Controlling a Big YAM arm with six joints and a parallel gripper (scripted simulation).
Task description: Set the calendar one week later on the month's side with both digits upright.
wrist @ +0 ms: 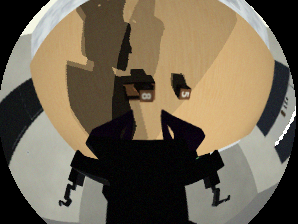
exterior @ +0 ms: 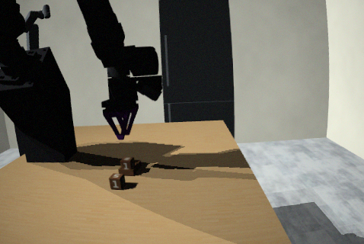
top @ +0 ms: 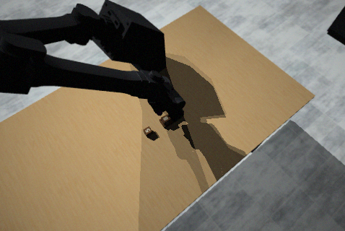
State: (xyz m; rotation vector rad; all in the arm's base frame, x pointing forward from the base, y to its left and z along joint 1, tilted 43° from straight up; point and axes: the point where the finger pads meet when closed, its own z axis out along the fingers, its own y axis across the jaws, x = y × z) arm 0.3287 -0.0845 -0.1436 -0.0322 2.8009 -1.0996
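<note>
My hand is 2 cm to the right of the brown tray and 10 cm above it.
</note>
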